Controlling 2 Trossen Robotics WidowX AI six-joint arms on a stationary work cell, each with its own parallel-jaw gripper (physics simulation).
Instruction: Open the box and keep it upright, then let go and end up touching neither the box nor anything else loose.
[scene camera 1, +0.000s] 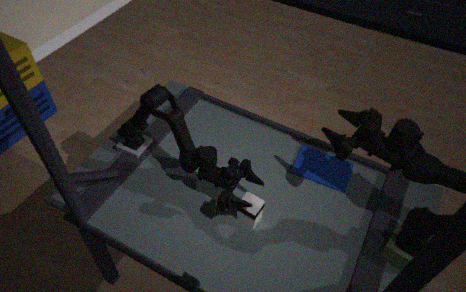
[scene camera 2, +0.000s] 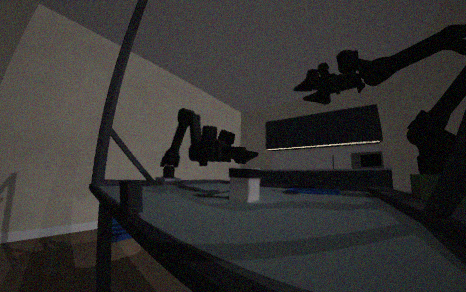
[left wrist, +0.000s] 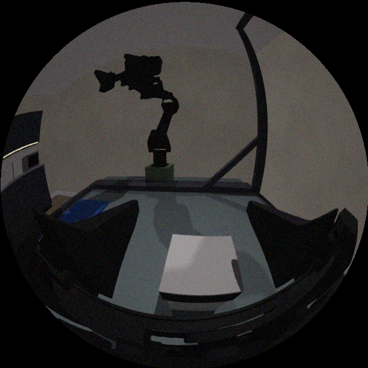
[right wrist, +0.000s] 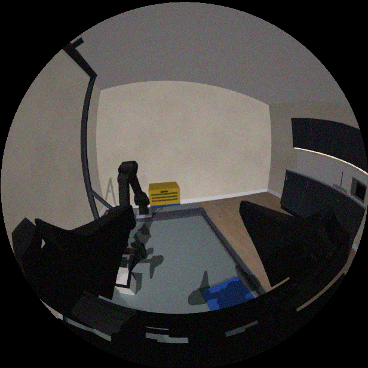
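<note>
My left gripper appears at (scene camera 1: 258, 195), at (scene camera 2: 251, 152) and at (left wrist: 195, 206). I can see my right gripper (scene camera 1: 330, 119) (scene camera 2: 298, 94) as well, and both wrist views have that gripper in them, (left wrist: 107, 63) and (right wrist: 187, 209). There is a flat blue panel (scene camera 1: 322, 168) (right wrist: 231, 292), and a white box (left wrist: 199, 269). A dark frame post (right wrist: 83, 134) is visible to me too, along with a dark block (scene camera 2: 131, 202).
</note>
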